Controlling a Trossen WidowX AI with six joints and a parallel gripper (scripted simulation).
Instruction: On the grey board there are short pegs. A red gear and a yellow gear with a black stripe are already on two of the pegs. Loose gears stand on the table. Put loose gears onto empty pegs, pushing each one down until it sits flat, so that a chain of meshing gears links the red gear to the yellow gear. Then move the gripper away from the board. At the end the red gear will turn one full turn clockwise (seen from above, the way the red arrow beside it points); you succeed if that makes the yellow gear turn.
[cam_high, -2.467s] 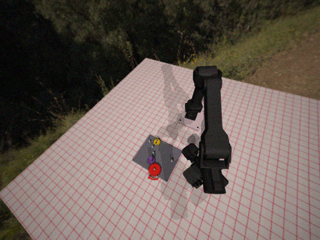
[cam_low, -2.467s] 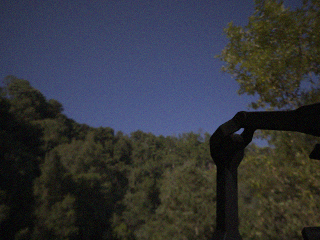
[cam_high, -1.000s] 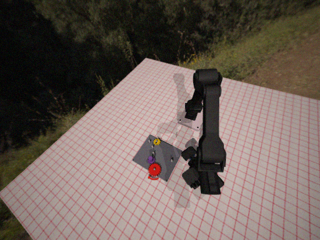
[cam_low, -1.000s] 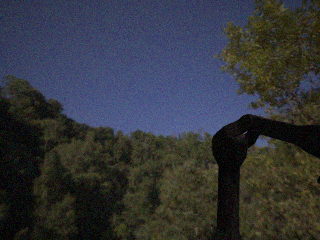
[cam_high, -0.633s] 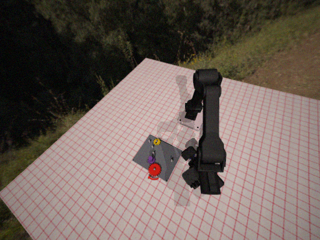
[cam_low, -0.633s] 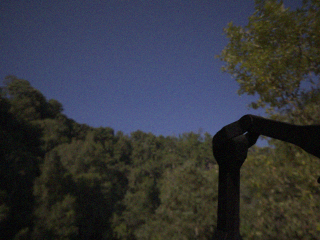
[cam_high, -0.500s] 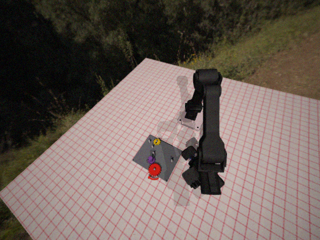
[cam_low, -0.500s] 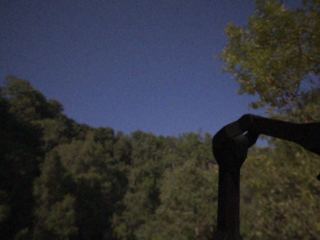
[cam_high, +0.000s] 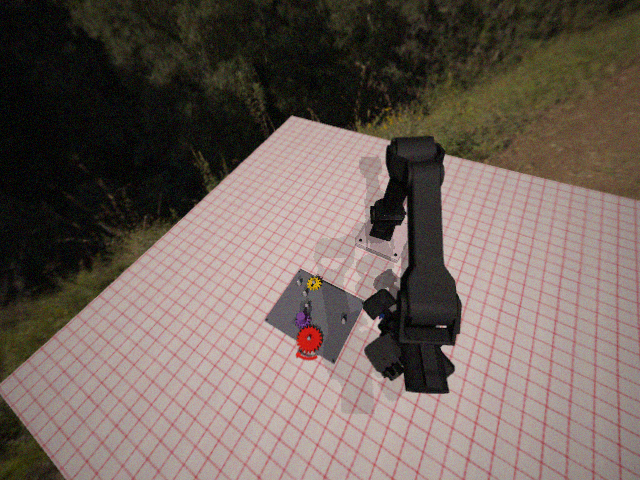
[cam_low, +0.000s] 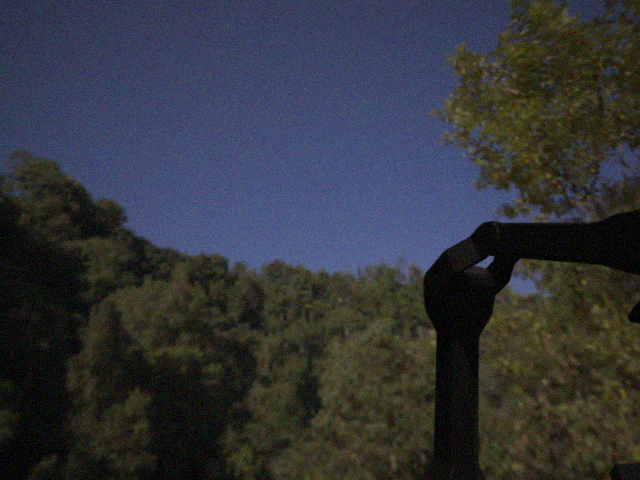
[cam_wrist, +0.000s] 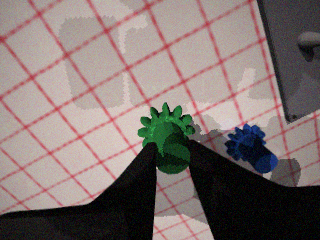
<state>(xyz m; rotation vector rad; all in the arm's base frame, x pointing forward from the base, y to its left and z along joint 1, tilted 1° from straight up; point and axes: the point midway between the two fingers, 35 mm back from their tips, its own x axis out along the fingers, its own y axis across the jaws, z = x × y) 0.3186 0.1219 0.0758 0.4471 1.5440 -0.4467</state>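
Now: the purple gear 20 mm ahead of my gripper tip, 230 mm to the right of it and 40 mm below it. Also, from my gripper tip: green gear: 10 mm below; blue gear: 80 mm behind, 50 mm to the right, 50 mm below; red gear: 60 mm ahead, 200 mm to the right, 50 mm below.
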